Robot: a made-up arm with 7 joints. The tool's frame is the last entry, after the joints.
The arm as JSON. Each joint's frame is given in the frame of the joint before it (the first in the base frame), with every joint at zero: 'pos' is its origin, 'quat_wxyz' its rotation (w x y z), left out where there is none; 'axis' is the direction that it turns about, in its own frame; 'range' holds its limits. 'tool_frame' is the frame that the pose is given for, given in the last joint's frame.
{
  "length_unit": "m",
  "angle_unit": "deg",
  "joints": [
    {
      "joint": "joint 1",
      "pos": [
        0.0,
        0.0,
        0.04
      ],
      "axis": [
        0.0,
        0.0,
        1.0
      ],
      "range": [
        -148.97,
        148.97
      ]
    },
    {
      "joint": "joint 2",
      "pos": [
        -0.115,
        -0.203,
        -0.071
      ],
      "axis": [
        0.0,
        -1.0,
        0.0
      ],
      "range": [
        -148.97,
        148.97
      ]
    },
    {
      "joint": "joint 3",
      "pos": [
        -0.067,
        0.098,
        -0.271
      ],
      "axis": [
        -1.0,
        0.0,
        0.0
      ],
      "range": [
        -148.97,
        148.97
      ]
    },
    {
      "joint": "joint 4",
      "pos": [
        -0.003,
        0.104,
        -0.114
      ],
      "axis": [
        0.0,
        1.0,
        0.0
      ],
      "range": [
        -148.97,
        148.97
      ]
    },
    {
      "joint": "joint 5",
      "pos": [
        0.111,
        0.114,
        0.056
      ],
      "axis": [
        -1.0,
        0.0,
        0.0
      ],
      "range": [
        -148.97,
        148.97
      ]
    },
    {
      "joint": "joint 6",
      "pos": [
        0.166,
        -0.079,
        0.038
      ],
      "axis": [
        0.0,
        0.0,
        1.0
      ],
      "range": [
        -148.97,
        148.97
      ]
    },
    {
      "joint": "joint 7",
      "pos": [
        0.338,
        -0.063,
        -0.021
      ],
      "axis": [
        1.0,
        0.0,
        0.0
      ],
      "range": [
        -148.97,
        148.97
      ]
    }
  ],
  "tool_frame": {
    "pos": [
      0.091,
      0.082,
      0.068
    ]
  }
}
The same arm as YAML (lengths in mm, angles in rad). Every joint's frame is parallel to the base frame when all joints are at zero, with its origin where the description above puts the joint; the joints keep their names.
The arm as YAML. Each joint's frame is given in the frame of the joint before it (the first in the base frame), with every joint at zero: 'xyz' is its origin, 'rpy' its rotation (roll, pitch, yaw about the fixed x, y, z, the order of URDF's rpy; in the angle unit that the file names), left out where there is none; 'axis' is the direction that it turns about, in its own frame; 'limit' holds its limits. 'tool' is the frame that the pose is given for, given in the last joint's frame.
units:
  length: mm
  angle: rad
joints:
  - name: joint 1
    type: revolute
    origin:
      xyz: [0.0, 0.0, 40.0]
    axis: "+z"
    limit:
      lower: -2.6
      upper: 2.6
  - name: joint 2
    type: revolute
    origin:
      xyz: [-115.0, -203.0, -71.0]
    axis: "-y"
    limit:
      lower: -2.6
      upper: 2.6
  - name: joint 3
    type: revolute
    origin:
      xyz: [-67.0, 98.0, -271.0]
    axis: "-x"
    limit:
      lower: -2.6
      upper: 2.6
  - name: joint 4
    type: revolute
    origin:
      xyz: [-3.0, 104.0, -114.0]
    axis: "+y"
    limit:
      lower: -2.6
      upper: 2.6
  - name: joint 5
    type: revolute
    origin:
      xyz: [111.0, 114.0, 56.0]
    axis: "-x"
    limit:
      lower: -2.6
      upper: 2.6
  - name: joint 6
    type: revolute
    origin:
      xyz: [166.0, -79.0, 38.0]
    axis: "+z"
    limit:
      lower: -2.6
      upper: 2.6
  - name: joint 7
    type: revolute
    origin:
      xyz: [338.0, -63.0, -21.0]
    axis: "+x"
    limit:
      lower: -2.6
      upper: 2.6
tool:
  origin:
    xyz: [91.0, 82.0, 68.0]

